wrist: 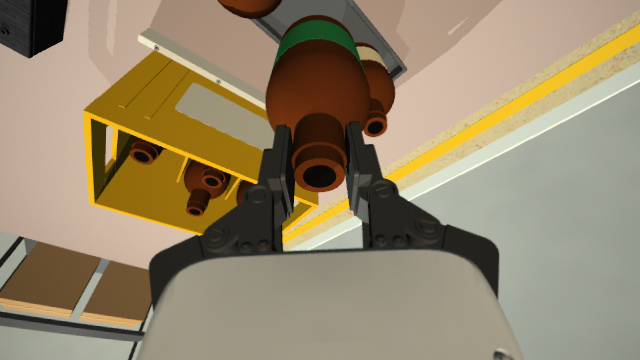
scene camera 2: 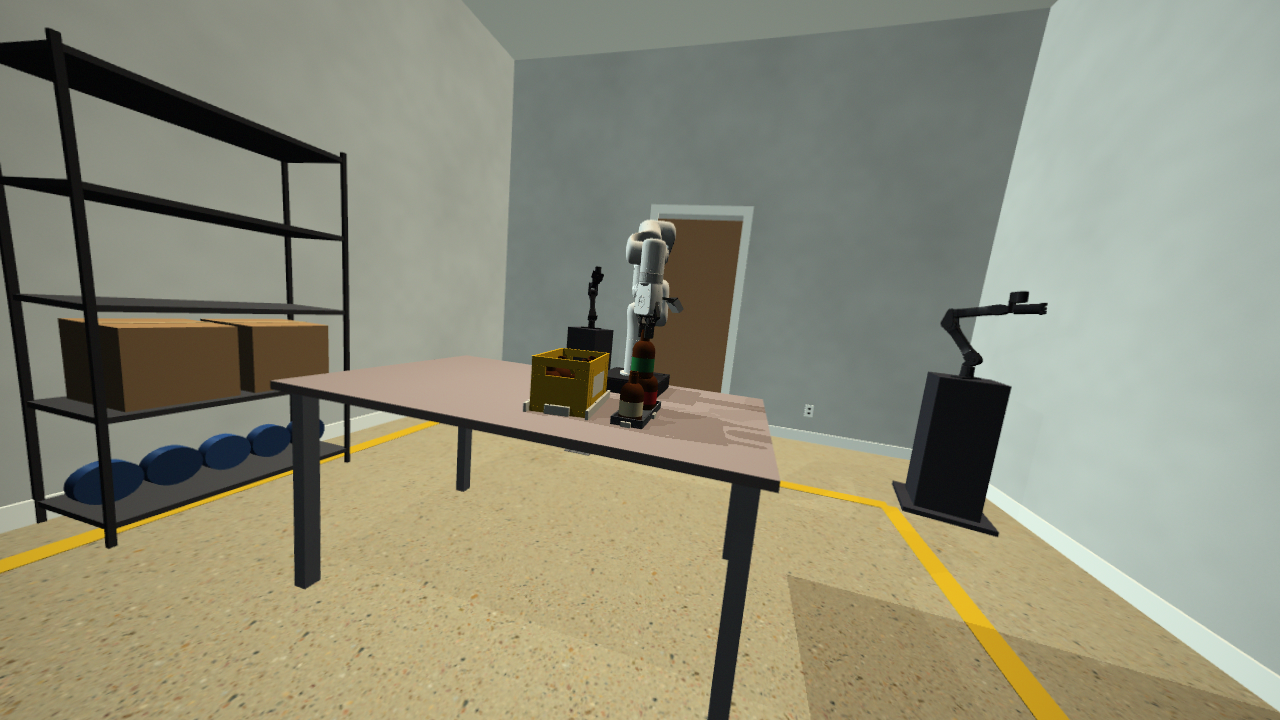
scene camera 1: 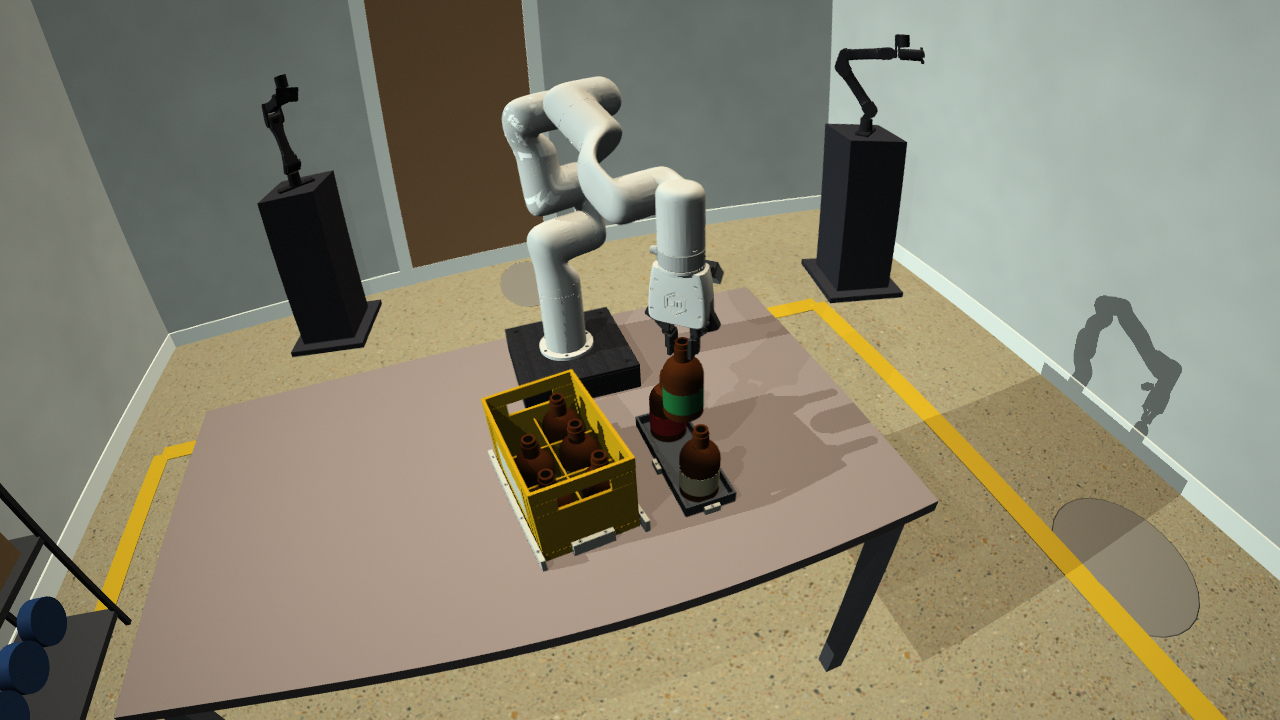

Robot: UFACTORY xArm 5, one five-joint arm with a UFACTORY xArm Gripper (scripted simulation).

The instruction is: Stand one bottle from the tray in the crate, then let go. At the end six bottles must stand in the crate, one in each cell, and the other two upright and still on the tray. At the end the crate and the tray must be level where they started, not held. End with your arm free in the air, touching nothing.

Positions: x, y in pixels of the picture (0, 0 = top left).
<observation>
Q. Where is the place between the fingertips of the gripper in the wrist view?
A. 318, 143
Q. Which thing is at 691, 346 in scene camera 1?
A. The gripper.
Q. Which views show the crate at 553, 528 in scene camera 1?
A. The wrist view, scene camera 2 and scene camera 1: all of them.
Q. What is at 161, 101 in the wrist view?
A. A crate.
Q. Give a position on a crate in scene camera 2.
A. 590, 382
</observation>
